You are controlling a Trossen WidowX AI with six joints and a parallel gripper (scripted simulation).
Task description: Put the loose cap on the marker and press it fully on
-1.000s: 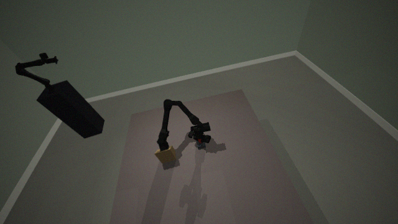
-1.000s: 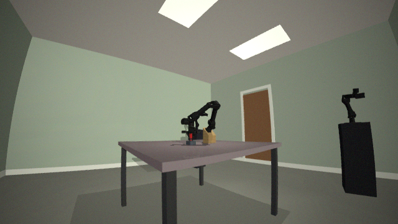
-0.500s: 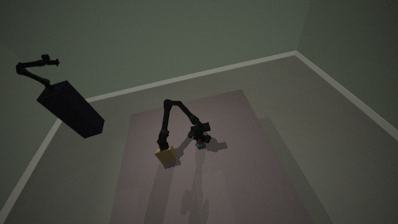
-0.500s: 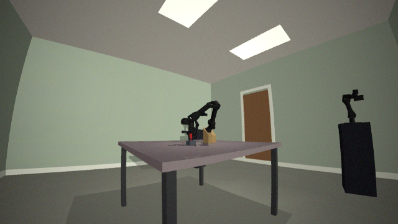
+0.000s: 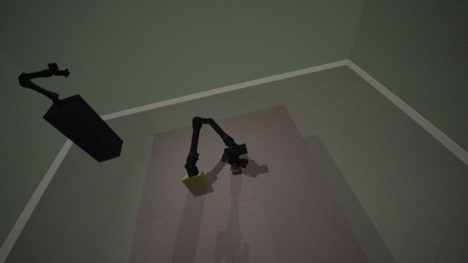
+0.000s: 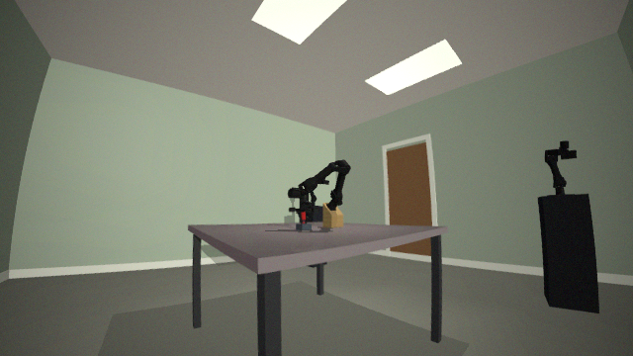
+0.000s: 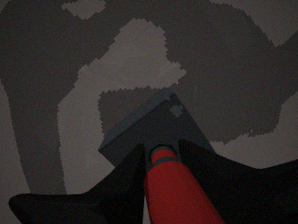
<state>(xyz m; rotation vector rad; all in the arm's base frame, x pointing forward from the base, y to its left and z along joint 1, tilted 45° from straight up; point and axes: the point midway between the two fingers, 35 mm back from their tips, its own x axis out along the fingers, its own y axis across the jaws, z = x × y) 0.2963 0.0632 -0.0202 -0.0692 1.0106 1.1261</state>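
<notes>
My gripper tip is now 10 mm past the holder block, 10 mm to the left of it and 20 mm above it. Also, from my gripper tip: red cap 10 mm to the right, 50 mm above.
</notes>
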